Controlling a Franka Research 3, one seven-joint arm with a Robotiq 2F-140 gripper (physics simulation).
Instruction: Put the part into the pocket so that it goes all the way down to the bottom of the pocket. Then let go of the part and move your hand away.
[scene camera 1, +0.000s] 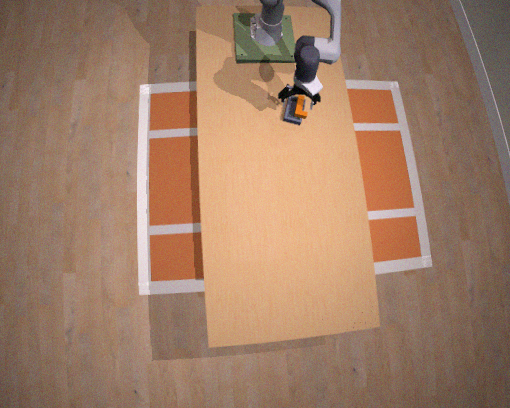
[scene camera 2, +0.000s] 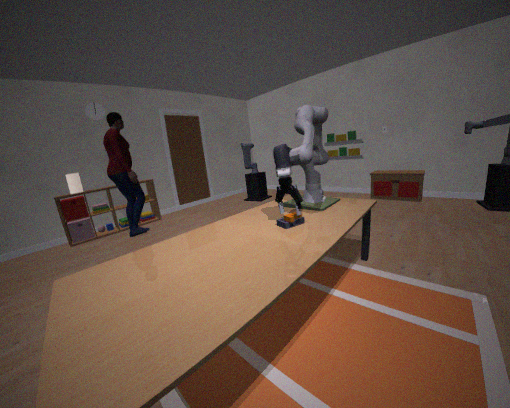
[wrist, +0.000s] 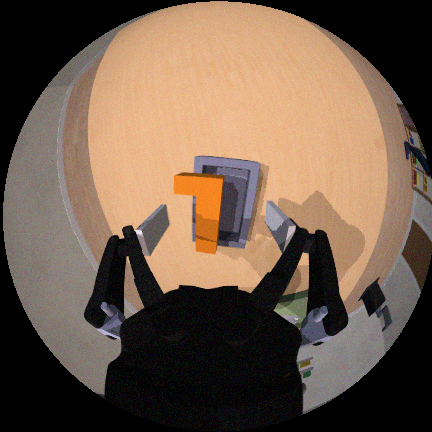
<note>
The gripper (wrist: 215, 212) is open, with nothing in its grasp. Also in view: an orange L-shaped part (wrist: 208, 188). Also in view: a pocket block (wrist: 240, 176).
</note>
